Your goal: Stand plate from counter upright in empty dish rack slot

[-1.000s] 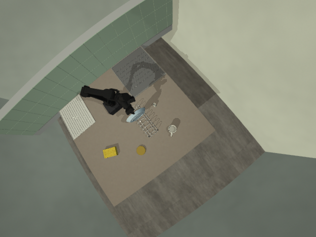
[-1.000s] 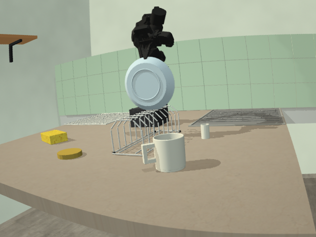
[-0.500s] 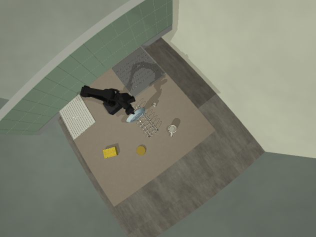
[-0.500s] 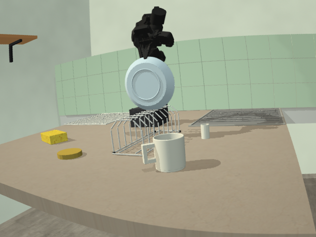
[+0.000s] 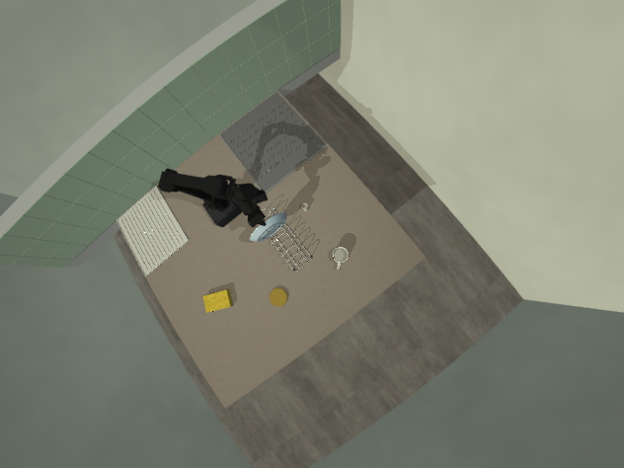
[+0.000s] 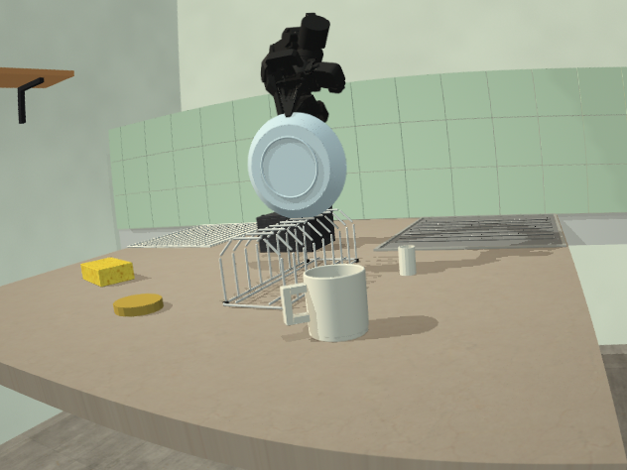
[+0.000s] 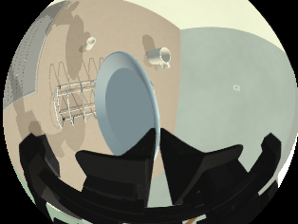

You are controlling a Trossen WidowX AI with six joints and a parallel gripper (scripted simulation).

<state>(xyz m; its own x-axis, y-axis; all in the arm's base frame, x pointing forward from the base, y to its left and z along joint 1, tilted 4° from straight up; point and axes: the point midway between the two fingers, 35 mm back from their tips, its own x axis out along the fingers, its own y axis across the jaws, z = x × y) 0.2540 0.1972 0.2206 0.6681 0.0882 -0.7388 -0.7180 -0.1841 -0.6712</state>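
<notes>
Right now the pale blue plate is 12 cm below my hand and 2 cm ahead of it. The rest, counted from my hand: cream mug (29 cm below, 26 cm ahead, 22 cm to the left); then yellow disc (31 cm below, 30 cm ahead, 15 cm to the right); then small white cup (31 cm below, 19 cm to the left, 4 cm behind).
</notes>
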